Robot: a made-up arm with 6 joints. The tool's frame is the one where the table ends. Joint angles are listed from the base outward.
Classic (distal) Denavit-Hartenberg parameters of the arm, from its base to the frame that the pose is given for. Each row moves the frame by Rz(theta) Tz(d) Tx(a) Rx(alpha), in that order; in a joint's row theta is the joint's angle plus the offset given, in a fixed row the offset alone. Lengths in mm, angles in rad.
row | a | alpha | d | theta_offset
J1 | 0 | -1.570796 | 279 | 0
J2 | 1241 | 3.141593 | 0 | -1.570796
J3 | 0 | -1.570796 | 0 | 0
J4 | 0 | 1.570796 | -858 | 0
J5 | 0 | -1.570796 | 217 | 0
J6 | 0 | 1.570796 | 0 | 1.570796
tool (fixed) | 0 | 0 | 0 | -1.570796
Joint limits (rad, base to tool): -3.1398..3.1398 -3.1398..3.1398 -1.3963..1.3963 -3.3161..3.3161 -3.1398..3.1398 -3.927..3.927
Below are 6 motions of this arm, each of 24 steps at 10 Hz.
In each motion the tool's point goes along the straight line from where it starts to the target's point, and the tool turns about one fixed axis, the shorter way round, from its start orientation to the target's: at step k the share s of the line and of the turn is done. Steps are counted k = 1, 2, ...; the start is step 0. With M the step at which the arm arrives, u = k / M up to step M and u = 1 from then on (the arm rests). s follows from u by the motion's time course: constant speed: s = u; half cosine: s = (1 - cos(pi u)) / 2; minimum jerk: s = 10 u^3 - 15 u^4 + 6 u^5.
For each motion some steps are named. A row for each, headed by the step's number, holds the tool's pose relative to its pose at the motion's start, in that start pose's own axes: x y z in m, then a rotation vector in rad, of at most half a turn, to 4 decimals.
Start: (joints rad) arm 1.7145 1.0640 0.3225 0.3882 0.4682 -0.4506
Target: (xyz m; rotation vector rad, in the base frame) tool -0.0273 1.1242 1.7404 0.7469 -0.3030 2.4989
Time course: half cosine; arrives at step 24
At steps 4, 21, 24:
4: -0.0678 0.0237 0.0729 -0.0064 -0.0554 0.0521
21: -0.9735 0.3410 1.0469 -0.0913 -0.7956 0.7485
24: -1.0121 0.3545 1.0884 -0.0949 -0.8270 0.7781

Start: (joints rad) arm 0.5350 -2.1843 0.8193 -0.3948 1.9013 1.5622
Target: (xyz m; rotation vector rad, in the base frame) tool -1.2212 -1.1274 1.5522 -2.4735 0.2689 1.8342
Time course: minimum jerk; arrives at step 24
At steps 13, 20, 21, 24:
13: -0.8816 -0.2942 -0.4761 -0.4500 -0.0756 -0.0262
20: -1.4717 -0.4911 -0.7949 -0.7512 -0.1261 -0.0438
21: -1.5014 -0.5010 -0.8109 -0.7664 -0.1287 -0.0447
24: -1.5259 -0.5092 -0.8241 -0.7789 -0.1308 -0.0454

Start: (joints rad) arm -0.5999 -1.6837 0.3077 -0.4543 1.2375 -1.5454
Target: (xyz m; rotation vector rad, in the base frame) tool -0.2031 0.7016 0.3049 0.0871 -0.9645 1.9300
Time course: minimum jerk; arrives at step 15
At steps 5, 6, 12, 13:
5: -0.2287 0.1402 -0.0671 0.1084 0.0877 -0.1625
6: -0.3459 0.2121 -0.1015 0.1640 0.1326 -0.2458
12: -1.0264 0.6295 -0.3011 0.4868 0.3936 -0.7294
13: -1.0686 0.6554 -0.3135 0.5068 0.4097 -0.7594

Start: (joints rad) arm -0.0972 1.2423 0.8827 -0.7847 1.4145 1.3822
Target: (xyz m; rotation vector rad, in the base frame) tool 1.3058 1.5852 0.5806 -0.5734 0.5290 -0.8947
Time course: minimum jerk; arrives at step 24
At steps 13, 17, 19, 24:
13: -0.8053 -0.2175 0.8359 -0.1568 0.3584 0.3300
17: -1.1816 -0.3192 1.2266 -0.2300 0.5258 0.4842
19: -1.3038 -0.3522 1.3535 -0.2538 0.5802 0.5343
24: -1.3938 -0.3765 1.4468 -0.2713 0.6203 0.5711

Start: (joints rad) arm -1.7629 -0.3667 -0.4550 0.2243 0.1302 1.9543
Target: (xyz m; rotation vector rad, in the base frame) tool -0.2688 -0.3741 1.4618 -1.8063 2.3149 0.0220
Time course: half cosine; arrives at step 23
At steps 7, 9, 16, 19, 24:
7: 0.0015 -0.0113 -0.0029 -0.1777 -0.0310 0.0370
9: 0.0024 -0.0177 -0.0046 -0.2793 -0.0487 0.0581
16: 0.0056 -0.0420 -0.0109 -0.6620 -0.1155 0.1378
19: 0.0066 -0.0494 -0.0129 -0.7786 -0.1359 0.1621
24: 0.0071 -0.0533 -0.0139 -0.8397 -0.1465 0.1748

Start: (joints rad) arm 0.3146 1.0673 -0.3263 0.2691 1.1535 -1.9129
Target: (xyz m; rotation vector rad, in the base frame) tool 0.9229 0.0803 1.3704 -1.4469 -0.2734 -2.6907
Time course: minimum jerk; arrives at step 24
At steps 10, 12, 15, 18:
10: -0.2398 0.3864 -0.1525 0.0499 0.5942 0.5190
12: -0.3459 0.5574 -0.2200 0.0720 0.8571 0.7486
15: -0.5015 0.8080 -0.3189 0.1044 1.2425 1.0852
18: -0.6202 0.9994 -0.3945 0.1292 1.5368 1.3423

